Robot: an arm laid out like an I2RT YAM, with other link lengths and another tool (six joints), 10 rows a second.
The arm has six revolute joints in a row. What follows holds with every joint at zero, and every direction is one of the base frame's. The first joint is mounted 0.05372 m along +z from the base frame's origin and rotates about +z. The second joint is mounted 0.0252 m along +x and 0.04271 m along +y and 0.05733 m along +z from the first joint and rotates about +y. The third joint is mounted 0.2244 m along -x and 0.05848 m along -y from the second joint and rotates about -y. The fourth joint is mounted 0.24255 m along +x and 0.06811 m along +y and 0.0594 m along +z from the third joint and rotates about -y. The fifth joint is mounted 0.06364 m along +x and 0.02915 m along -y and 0.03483 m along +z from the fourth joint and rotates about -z. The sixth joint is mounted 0.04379 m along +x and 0.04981 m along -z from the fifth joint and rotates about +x. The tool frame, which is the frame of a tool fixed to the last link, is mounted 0.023 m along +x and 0.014 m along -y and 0.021 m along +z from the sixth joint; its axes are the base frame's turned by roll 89, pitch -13.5 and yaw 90 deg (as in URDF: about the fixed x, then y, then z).
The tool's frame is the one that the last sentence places.
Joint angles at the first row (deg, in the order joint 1, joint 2, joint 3, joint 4, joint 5, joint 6):
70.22 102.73 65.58 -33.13 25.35 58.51
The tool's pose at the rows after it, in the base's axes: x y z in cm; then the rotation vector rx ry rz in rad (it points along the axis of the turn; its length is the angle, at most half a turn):
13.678 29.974 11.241 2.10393 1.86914 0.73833
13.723 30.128 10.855 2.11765 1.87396 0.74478
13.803 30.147 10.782 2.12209 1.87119 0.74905
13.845 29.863 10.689 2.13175 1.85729 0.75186
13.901 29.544 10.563 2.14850 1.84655 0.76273
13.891 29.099 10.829 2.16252 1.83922 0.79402
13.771 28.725 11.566 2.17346 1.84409 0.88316
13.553 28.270 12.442 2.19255 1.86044 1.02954
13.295 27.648 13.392 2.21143 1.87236 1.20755
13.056 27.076 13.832 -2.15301 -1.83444 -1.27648
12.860 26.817 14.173 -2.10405 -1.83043 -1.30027
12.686 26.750 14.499 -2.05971 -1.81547 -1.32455
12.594 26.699 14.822 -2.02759 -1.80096 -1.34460
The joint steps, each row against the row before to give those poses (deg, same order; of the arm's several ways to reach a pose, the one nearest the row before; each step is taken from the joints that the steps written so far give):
0.01 0.62 -0.69 1.90 -1.01 0.44
-0.09 0.52 -0.24 1.23 -0.69 0.16
-0.14 0.10 -0.07 0.38 -0.08 0.03
-0.21 -0.42 -0.78 0.41 0.16 0.43
-0.33 -0.71 -1.19 1.01 -0.25 0.37
-0.30 -1.90 -1.74 1.29 -0.23 0.02
-0.12 -3.52 -2.74 3.22 -0.53 -0.75
-0.20 -5.09 -4.36 5.83 -1.66 -1.16
-0.37 -5.92 -5.15 6.88 -2.26 -1.03
-0.18 -3.72 -3.48 3.93 -1.11 -0.90
-0.08 -2.18 -1.61 1.45 -1.31 -1.07
0.03 -1.60 -1.14 1.61 -1.17 -0.53
-0.04 -1.24 -0.73 1.13 -0.86 -0.35

